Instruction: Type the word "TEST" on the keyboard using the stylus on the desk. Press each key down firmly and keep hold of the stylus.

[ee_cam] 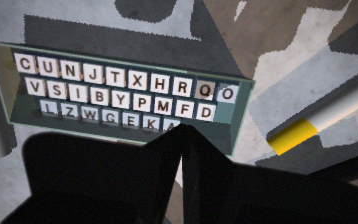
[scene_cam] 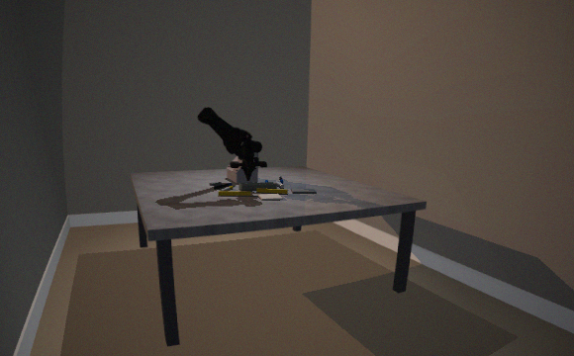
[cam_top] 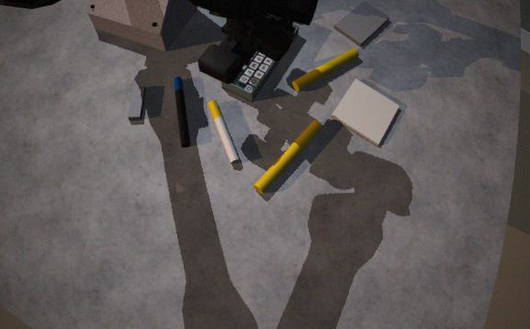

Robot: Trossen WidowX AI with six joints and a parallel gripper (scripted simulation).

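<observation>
The T key lies 60 mm to the left of my gripper tip, 30 mm below it and 30 mm ahead of it. Also, from my gripper tip: blue stylus: 150 mm to the left, 140 mm behind, 30 mm below; yellow-and-white marker: 110 mm to the right, 30 mm below, 10 mm ahead; white cylinder: 190 mm to the left, 30 mm below, 20 mm behind.
</observation>
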